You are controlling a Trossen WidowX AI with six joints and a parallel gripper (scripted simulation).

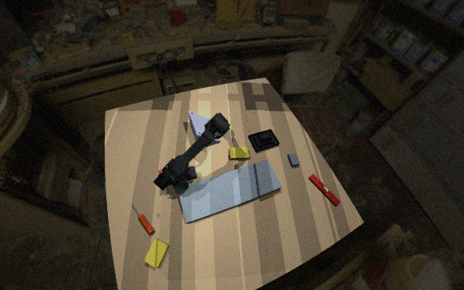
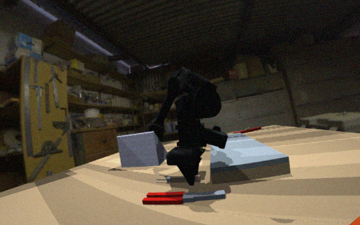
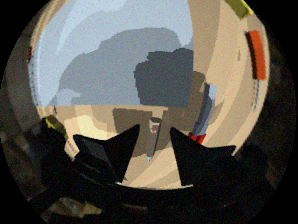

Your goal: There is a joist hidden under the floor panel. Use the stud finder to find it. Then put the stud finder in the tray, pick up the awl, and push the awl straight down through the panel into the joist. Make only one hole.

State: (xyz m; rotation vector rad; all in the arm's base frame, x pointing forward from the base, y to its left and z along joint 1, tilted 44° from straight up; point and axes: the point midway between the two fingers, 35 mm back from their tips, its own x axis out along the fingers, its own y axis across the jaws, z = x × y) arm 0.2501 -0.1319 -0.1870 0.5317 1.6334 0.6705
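My gripper tip is 6 cm past the awl. Round my gripper tip: stud finder (14 cm behind, 56 cm to the left, 5 cm above); then small grey block (5 cm ahead, 67 cm to the left, 1 cm above); then black tray (13 cm behind, 55 cm to the left, 1 cm above).
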